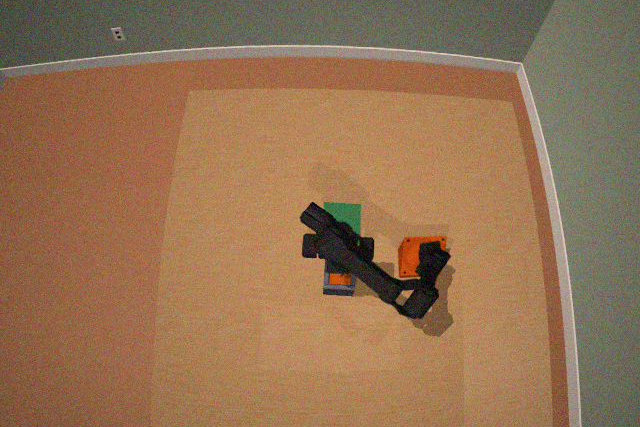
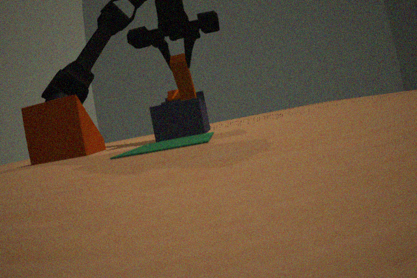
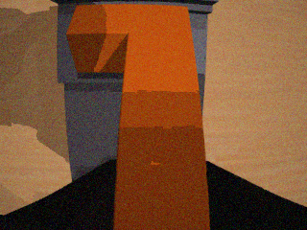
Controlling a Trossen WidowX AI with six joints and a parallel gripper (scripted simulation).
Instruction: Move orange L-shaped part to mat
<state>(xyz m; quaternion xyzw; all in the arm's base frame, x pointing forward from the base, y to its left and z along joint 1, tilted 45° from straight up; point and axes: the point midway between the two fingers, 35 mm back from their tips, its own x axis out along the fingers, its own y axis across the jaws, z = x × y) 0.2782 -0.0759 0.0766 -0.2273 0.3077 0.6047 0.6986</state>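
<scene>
My gripper tip is now 15 cm above the green mat, 14 cm to the left of it and 4 cm past it. Also, from my gripper tip: orange L-shaped part 3 cm to the left, 3 cm below, 1 cm behind.
</scene>
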